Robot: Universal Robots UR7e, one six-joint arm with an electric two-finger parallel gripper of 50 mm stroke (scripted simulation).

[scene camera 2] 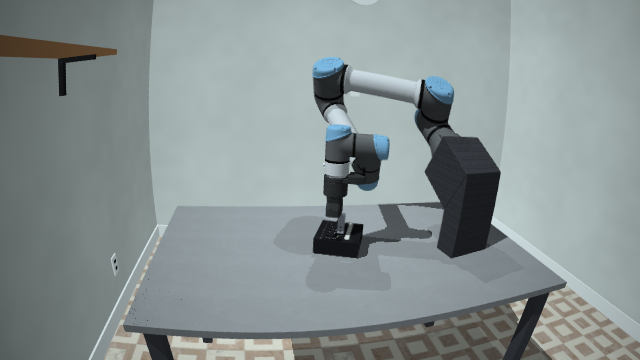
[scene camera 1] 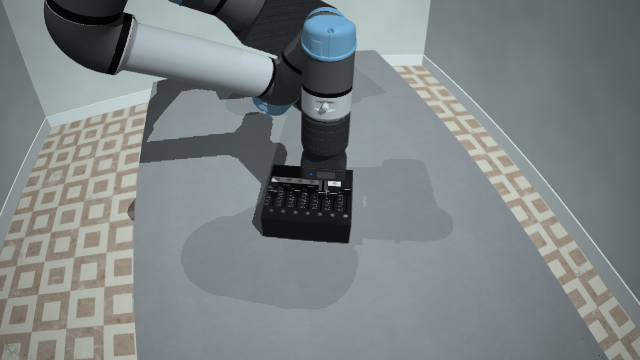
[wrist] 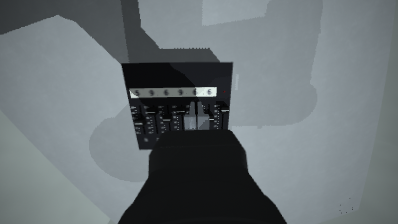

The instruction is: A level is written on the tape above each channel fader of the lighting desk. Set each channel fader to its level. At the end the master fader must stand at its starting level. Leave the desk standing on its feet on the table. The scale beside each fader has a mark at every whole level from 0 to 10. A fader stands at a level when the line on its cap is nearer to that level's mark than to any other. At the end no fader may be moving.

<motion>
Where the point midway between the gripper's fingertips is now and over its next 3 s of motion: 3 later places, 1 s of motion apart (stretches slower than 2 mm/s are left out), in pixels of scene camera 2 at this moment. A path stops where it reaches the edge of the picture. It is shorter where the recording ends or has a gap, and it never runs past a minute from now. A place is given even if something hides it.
My gripper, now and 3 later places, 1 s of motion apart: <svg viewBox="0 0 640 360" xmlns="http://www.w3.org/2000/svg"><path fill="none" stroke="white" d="M340 232L341 227L342 220L343 199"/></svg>
</motion>
